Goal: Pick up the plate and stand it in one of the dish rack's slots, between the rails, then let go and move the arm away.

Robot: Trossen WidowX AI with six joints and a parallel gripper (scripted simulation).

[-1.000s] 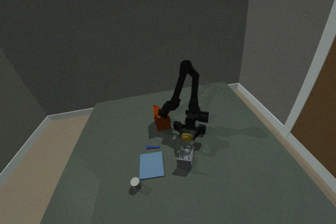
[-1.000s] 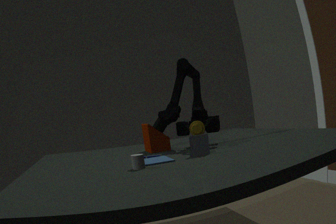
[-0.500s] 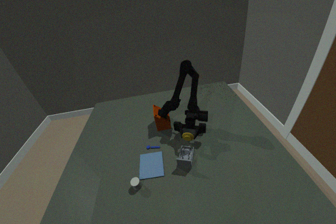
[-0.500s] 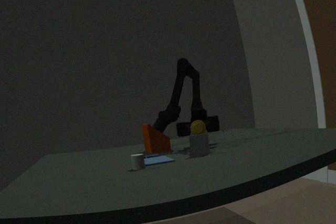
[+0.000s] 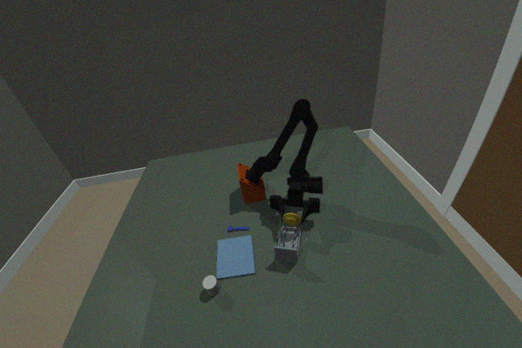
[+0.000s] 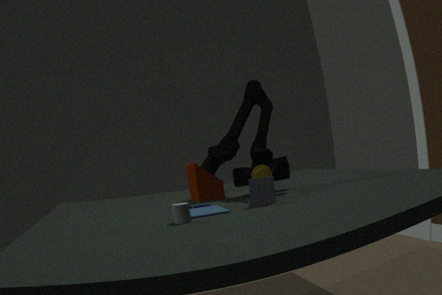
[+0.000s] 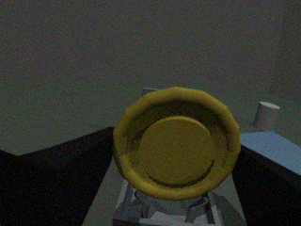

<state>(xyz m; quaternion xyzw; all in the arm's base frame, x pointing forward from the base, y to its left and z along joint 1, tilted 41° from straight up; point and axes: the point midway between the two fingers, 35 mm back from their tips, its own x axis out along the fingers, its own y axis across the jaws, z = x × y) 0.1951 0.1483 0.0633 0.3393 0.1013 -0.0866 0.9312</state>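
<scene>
The dish rack is 5 cm below my gripper tip, 5 cm ahead of it and 2 cm to the right of it. The rest, counted from my gripper tip: blue spoon (22 cm to the right, 7 cm below, 4 cm behind); light blue mat (21 cm to the right, 8 cm ahead, 7 cm below); yellow plate (1 cm behind).
</scene>
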